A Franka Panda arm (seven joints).
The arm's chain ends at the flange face. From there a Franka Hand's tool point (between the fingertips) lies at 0.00 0.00 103.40 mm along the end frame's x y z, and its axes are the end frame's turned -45 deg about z.
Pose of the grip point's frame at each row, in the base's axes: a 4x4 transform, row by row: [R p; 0 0 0 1], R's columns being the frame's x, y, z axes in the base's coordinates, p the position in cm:
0.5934 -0.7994 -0.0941 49.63; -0.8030 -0.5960 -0.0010 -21.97; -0.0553 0.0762 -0.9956 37.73; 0 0 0 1
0.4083 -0.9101 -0.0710 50.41; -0.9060 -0.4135 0.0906 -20.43; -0.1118 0.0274 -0.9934 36.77; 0 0 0 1
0.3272 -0.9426 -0.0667 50.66; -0.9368 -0.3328 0.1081 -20.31; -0.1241 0.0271 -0.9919 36.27; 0 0 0 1
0.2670 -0.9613 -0.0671 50.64; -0.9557 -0.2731 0.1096 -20.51; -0.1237 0.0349 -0.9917 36.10; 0 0 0 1
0.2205 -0.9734 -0.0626 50.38; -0.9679 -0.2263 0.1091 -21.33; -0.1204 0.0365 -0.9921 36.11; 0 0 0 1
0.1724 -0.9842 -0.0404 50.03; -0.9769 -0.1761 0.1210 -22.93; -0.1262 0.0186 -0.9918 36.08; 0 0 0 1
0.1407 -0.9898 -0.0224 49.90; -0.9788 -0.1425 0.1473 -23.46; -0.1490 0.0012 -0.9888 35.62; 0 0 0 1
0.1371 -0.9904 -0.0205 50.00; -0.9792 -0.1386 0.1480 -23.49; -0.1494 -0.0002 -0.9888 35.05; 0 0 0 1
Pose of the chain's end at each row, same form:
-0.1457 -0.9849 -0.0941 50.60; -0.9892 0.1464 -0.0010 -21.96; 0.0148 0.0930 -0.9956 48.02; 0 0 0 1
-0.3548 -0.9322 -0.0710 51.14; -0.9330 0.3483 0.0906 -21.37; -0.0597 0.0984 -0.9934 47.04; 0 0 0 1
-0.4352 -0.8979 -0.0667 51.35; -0.8977 0.4271 0.1081 -21.43; -0.0686 0.1069 -0.9919 46.53; 0 0 0 1
-0.4909 -0.8685 -0.0671 51.33; -0.8689 0.4827 0.1096 -21.64; -0.0628 0.1121 -0.9917 46.35; 0 0 0 1
-0.5324 -0.8442 -0.0626 51.03; -0.8444 0.5244 0.1091 -22.46; -0.0593 0.1109 -0.9921 46.37; 0 0 0 1
-0.5740 -0.8178 -0.0404 50.45; -0.8153 0.5663 0.1210 -24.18; -0.0761 0.1024 -0.9918 46.34; 0 0 0 1
-0.6004 -0.7994 -0.0224 50.13; -0.7929 0.5914 0.1473 -24.98; -0.1045 0.1062 -0.9888 45.84; 0 0 0 1
-0.6034 -0.7973 -0.0205 50.21; -0.7904 0.5944 0.1480 -25.02; -0.1058 0.1055 -0.9888 45.27; 0 0 0 1

